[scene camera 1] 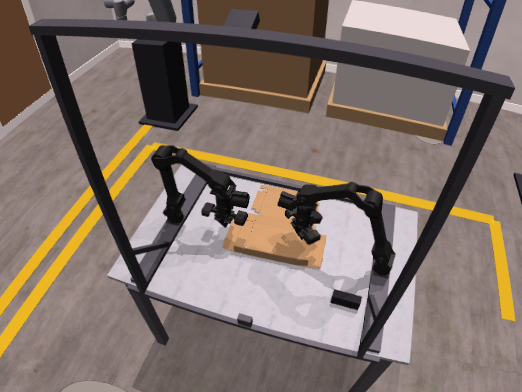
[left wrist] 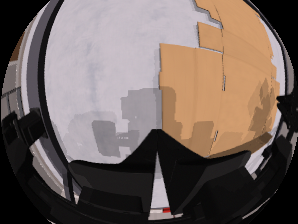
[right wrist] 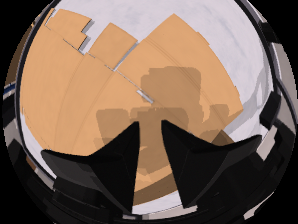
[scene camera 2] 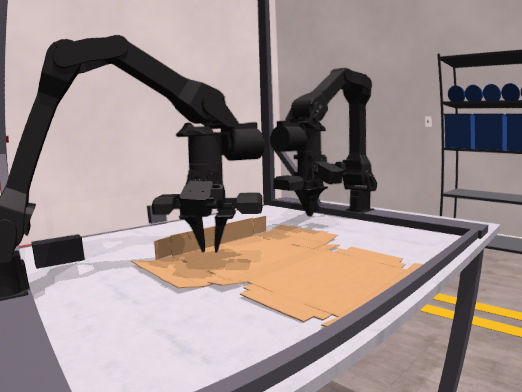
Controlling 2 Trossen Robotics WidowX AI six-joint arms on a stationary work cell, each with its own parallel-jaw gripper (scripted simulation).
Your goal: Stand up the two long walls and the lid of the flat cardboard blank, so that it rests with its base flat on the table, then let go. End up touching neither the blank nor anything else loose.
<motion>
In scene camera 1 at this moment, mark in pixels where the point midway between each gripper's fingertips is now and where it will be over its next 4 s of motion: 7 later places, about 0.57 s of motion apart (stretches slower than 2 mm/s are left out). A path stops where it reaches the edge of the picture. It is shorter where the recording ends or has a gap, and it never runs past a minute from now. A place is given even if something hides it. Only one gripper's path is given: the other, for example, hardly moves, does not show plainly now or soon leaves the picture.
My right gripper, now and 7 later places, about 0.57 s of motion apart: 300,237; 298,235; 298,237; 297,238; 297,238; 301,235; 304,231; 308,227
</motion>
